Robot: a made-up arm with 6 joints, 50 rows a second.
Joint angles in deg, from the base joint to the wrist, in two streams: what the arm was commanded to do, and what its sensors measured. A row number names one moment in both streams.
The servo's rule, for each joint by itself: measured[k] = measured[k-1] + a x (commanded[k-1-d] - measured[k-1]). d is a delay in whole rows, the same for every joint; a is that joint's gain. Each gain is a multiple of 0.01, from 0.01 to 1. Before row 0 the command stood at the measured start. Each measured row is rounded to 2 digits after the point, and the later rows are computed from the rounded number. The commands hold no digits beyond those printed.
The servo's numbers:
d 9
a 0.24 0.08 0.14 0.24 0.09 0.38
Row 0, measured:
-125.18 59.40 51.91 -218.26 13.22 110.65
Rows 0 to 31, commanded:
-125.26 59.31 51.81 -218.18 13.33 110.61
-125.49 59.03 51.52 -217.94 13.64 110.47
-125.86 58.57 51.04 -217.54 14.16 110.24
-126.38 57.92 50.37 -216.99 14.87 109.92
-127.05 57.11 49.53 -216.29 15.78 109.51
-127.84 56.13 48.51 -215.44 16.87 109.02
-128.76 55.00 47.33 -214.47 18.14 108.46
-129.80 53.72 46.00 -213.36 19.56 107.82
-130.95 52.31 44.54 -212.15 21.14 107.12
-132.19 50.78 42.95 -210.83 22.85 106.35
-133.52 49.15 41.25 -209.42 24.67 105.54
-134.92 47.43 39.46 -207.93 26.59 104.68
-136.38 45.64 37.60 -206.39 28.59 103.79
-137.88 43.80 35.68 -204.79 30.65 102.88
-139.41 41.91 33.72 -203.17 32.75 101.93
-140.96 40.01 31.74 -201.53 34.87 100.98
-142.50 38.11 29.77 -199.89 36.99 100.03
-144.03 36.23 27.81 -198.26 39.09 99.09
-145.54 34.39 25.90 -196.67 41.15 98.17
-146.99 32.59 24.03 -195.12 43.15 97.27
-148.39 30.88 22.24 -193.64 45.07 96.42
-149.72 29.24 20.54 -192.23 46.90 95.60
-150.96 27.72 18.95 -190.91 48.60 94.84
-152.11 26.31 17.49 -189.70 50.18 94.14
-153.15 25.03 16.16 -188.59 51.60 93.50
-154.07 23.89 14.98 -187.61 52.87 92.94
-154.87 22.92 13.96 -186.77 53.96 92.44
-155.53 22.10 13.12 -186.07 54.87 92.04
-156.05 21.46 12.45 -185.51 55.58 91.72
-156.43 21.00 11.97 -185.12 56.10 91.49
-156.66 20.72 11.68 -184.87 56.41 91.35
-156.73 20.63 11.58 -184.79 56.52 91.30
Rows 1 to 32, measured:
-125.18 59.40 51.91 -218.26 13.22 110.65
-125.18 59.40 51.91 -218.26 13.22 110.65
-125.18 59.40 51.91 -218.26 13.22 110.65
-125.18 59.40 51.91 -218.26 13.22 110.65
-125.18 59.40 51.91 -218.26 13.22 110.65
-125.18 59.40 51.91 -218.26 13.22 110.65
-125.18 59.40 51.91 -218.26 13.22 110.65
-125.18 59.40 51.91 -218.26 13.22 110.65
-125.18 59.40 51.91 -218.26 13.22 110.65
-125.20 59.39 51.90 -218.24 13.23 110.63
-125.27 59.36 51.85 -218.17 13.27 110.57
-125.41 59.30 51.74 -218.02 13.35 110.44
-125.64 59.19 51.55 -217.77 13.49 110.24
-125.98 59.02 51.27 -217.41 13.70 109.96
-126.43 58.79 50.88 -216.94 13.99 109.60
-126.99 58.49 50.38 -216.35 14.36 109.17
-127.66 58.11 49.77 -215.63 14.83 108.66
-128.45 57.65 49.04 -214.79 15.40 108.07
-129.35 57.10 48.19 -213.84 16.07 107.42
-130.35 56.46 47.22 -212.78 16.84 106.71
-131.45 55.74 46.13 -211.62 17.72 105.94
-132.63 54.93 44.94 -210.36 18.70 105.12
-133.89 54.04 43.64 -209.02 19.78 104.27
-135.21 53.07 42.25 -207.62 20.95 103.38
-136.59 52.03 40.78 -206.16 22.20 102.47
-138.01 50.92 39.24 -204.66 23.53 101.54
-139.45 49.74 37.64 -203.12 24.93 100.61
-140.91 48.51 36.00 -201.57 26.39 99.68
-142.37 47.24 34.32 -200.02 27.90 98.76
-143.81 45.93 32.63 -198.49 29.45 97.87
-145.23 44.59 30.94 -196.99 31.02 97.01
-146.61 43.24 29.26 -195.53 32.60 96.19

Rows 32 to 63, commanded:
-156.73 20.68 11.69 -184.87 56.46 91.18
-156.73 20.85 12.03 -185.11 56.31 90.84
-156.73 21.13 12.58 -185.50 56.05 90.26
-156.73 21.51 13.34 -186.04 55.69 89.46
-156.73 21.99 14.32 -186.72 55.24 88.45
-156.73 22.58 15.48 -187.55 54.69 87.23
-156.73 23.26 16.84 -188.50 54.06 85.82
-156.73 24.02 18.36 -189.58 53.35 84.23
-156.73 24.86 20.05 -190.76 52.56 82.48
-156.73 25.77 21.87 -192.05 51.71 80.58
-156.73 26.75 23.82 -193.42 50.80 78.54
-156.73 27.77 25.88 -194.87 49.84 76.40
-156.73 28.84 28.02 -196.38 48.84 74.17
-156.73 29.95 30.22 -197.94 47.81 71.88
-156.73 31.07 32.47 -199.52 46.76 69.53
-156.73 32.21 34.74 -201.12 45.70 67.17
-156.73 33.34 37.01 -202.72 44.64 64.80
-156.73 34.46 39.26 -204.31 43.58 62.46
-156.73 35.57 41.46 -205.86 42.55 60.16
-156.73 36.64 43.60 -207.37 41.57 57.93
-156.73 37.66 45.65 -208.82 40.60 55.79
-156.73 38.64 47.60 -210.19 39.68 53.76
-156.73 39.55 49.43 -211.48 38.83 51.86
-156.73 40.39 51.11 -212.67 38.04 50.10
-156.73 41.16 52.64 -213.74 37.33 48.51
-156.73 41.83 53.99 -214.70 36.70 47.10
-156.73 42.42 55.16 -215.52 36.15 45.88
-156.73 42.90 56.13 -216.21 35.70 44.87
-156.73 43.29 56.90 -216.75 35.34 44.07
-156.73 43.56 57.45 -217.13 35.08 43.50
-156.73 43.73 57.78 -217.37 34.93 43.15
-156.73 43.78 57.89 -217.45 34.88 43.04
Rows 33 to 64, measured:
-147.93 41.89 27.61 -194.13 34.18 95.41
-149.18 40.54 26.01 -192.80 35.75 94.68
-150.35 39.21 24.47 -191.55 37.29 94.02
-151.43 37.91 23.00 -190.40 38.79 93.42
-152.41 36.65 21.62 -189.36 40.24 92.90
-153.28 35.43 20.34 -188.44 41.62 92.45
-154.04 34.28 19.17 -187.64 42.92 92.09
-154.67 33.20 18.12 -186.98 44.13 91.81
-155.16 32.19 17.20 -186.45 45.25 91.62
-155.54 31.27 16.43 -186.07 46.26 91.45
-155.83 30.44 15.81 -185.84 47.16 91.22
-156.05 29.70 15.36 -185.76 47.96 90.86
-156.21 29.04 15.08 -185.83 48.66 90.33
-156.33 28.48 14.97 -186.04 49.25 89.62
-156.43 28.01 15.04 -186.40 49.74 88.71
-156.50 27.63 15.29 -186.90 50.13 87.61
-156.56 27.34 15.72 -187.54 50.42 86.33
-156.60 27.14 16.33 -188.31 50.61 84.87
-156.63 27.03 17.11 -189.21 50.71 83.24
-156.65 27.01 18.05 -190.22 50.72 81.45
-156.67 27.07 19.15 -191.34 50.64 79.53
-156.68 27.21 20.39 -192.55 50.48 77.49
-156.69 27.43 21.77 -193.84 50.24 75.36
-156.70 27.72 23.27 -195.20 49.93 73.14
-156.71 28.08 24.88 -196.62 49.55 70.87
-156.71 28.50 26.58 -198.08 49.11 68.56
-156.71 28.98 28.36 -199.58 48.61 66.24
-156.71 29.51 30.19 -201.09 48.06 63.93
-156.71 30.08 32.07 -202.60 47.48 61.65
-156.71 30.69 33.97 -204.09 46.86 59.42
-156.71 31.33 35.88 -205.55 46.21 57.27
-156.71 31.99 37.78 -206.97 45.55 55.21

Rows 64 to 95, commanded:
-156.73 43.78 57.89 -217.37 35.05 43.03
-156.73 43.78 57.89 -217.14 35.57 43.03
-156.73 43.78 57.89 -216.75 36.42 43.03
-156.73 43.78 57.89 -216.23 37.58 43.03
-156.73 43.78 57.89 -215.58 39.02 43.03
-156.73 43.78 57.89 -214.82 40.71 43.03
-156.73 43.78 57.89 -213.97 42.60 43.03
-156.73 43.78 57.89 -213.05 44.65 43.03
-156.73 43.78 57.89 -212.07 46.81 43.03
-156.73 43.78 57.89 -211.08 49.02 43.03
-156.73 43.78 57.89 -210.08 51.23 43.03
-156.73 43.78 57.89 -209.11 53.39 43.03
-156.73 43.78 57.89 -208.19 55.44 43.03
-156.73 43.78 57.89 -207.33 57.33 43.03
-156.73 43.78 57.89 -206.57 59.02 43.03
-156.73 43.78 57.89 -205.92 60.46 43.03
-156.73 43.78 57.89 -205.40 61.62 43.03
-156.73 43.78 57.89 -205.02 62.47 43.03
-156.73 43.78 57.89 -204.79 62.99 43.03
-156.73 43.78 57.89 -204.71 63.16 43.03
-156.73 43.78 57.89 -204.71 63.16 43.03
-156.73 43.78 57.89 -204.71 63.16 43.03
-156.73 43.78 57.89 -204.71 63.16 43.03
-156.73 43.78 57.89 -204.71 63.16 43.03
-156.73 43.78 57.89 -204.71 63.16 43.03
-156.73 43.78 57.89 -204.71 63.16 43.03
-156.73 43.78 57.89 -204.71 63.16 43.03
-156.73 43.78 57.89 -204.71 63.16 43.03
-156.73 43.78 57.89 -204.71 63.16 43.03
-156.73 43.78 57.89 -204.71 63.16 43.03
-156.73 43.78 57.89 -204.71 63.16 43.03
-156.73 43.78 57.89 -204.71 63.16 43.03
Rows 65 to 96, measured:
-156.71 32.66 39.65 -208.34 44.87 53.27
-156.71 33.34 41.47 -209.64 44.19 51.46
-156.71 34.02 43.22 -210.85 43.52 49.80
-156.71 34.69 44.89 -211.97 42.86 48.31
-156.71 35.35 46.46 -212.99 42.22 47.00
-156.71 35.99 47.92 -213.89 41.60 45.89
-156.71 36.60 49.25 -214.67 41.01 44.98
-156.71 37.17 50.44 -215.32 40.46 44.28
-156.71 37.70 51.48 -215.83 39.96 43.81
-156.71 38.19 52.38 -216.20 39.52 43.51
-156.71 38.64 53.15 -216.43 39.16 43.33
-156.71 39.05 53.81 -216.51 38.91 43.22
-156.71 39.43 54.38 -216.44 38.79 43.15
-156.71 39.78 54.87 -216.23 38.81 43.10
-156.71 40.10 55.29 -215.89 38.98 43.07
-156.71 40.39 55.65 -215.43 39.31 43.05
-156.71 40.66 55.96 -214.86 39.79 43.04
-156.71 40.91 56.23 -214.19 40.42 43.04
-156.71 41.14 56.46 -213.44 41.19 43.04
-156.71 41.35 56.66 -212.63 42.09 43.04
-156.71 41.54 56.83 -211.79 43.11 43.04
-156.71 41.72 56.98 -210.93 44.22 43.04
-156.71 41.88 57.11 -210.07 45.40 43.04
-156.71 42.03 57.22 -209.23 46.63 43.04
-156.71 42.17 57.31 -208.44 47.87 43.04
-156.71 42.30 57.39 -207.71 49.11 43.04
-156.71 42.42 57.46 -207.06 50.31 43.04
-156.71 42.53 57.52 -206.52 51.45 43.04
-156.71 42.63 57.57 -206.09 52.50 43.04
-156.71 42.72 57.61 -205.76 53.46 43.04
-156.71 42.80 57.65 -205.51 54.33 43.04
-156.71 42.88 57.68 -205.32 55.12 43.04

